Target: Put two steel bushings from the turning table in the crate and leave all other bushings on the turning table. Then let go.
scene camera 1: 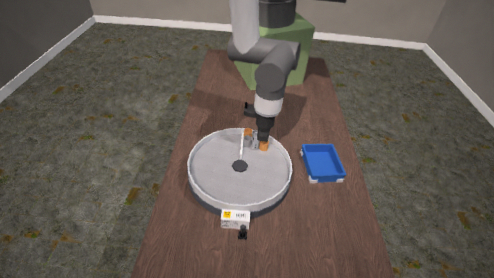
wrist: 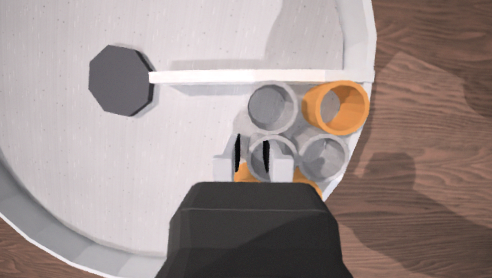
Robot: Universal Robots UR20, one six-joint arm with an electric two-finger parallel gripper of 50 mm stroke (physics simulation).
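Frame: origin at the arm's base, x ahead, y left, z up, level; metres.
Where they show: gripper, fingertip midpoint: (scene camera 1: 255,146) (wrist: 251,145); arm's base at its link origin: (scene camera 1: 273,19).
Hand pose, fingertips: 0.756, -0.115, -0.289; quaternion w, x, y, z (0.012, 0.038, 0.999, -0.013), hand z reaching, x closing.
Note:
Things, the pixels of their centre, and the offset from my fingertips, as dx, dy, dz. "spot": a spot on its surface instead.
- turning table at the middle of its body: (wrist: 124,82) (scene camera 1: 240,166) +0.116, -0.067, -0.007
- orange bushing at the middle of its body: (wrist: 331,107) (scene camera 1: 247,133) -0.066, -0.031, +0.013
- blue crate at the middle of its body: (scene camera 1: 321,162) +0.056, +0.298, -0.034
- thin white divider at a spot on its surface: (wrist: 225,76) (scene camera 1: 242,144) spot: +0.015, -0.059, +0.022
- dark hub at the middle of its body: (wrist: 121,81) (scene camera 1: 240,165) +0.116, -0.067, -0.002
- white box at the middle of its body: (scene camera 1: 235,219) +0.349, -0.084, -0.030
- small black device at a spot on its surface: (scene camera 1: 242,233) spot: +0.399, -0.058, -0.038
The turning table (scene camera 1: 215,182) (wrist: 75,200) carries a cluster of upright bushings. Three steel bushings show in the wrist view: one (wrist: 291,116) next to the divider, one (wrist: 286,144) partly behind a finger, and one (wrist: 342,162) near the rim. An orange bushing (wrist: 310,106) (scene camera 1: 248,132) stands in the corner by the divider; two more orange ones (wrist: 243,174) (wrist: 306,183) are mostly hidden by the gripper. My gripper (wrist: 251,145) (scene camera 1: 255,145) is partly open and empty, its right finger over the middle steel bushing's opening, its left finger beyond that bushing's left side. The blue crate (scene camera 1: 326,177) stands right of the turning table.
A thin white divider (wrist: 225,76) (scene camera 1: 242,148) runs from the dark hub (wrist: 121,80) (scene camera 1: 240,165) to the raised rim, right beside the bushings. A white box (scene camera 1: 235,220) and a small black device (scene camera 1: 242,233) stand in front of the turning table. A green pedestal (scene camera 1: 306,45) is behind.

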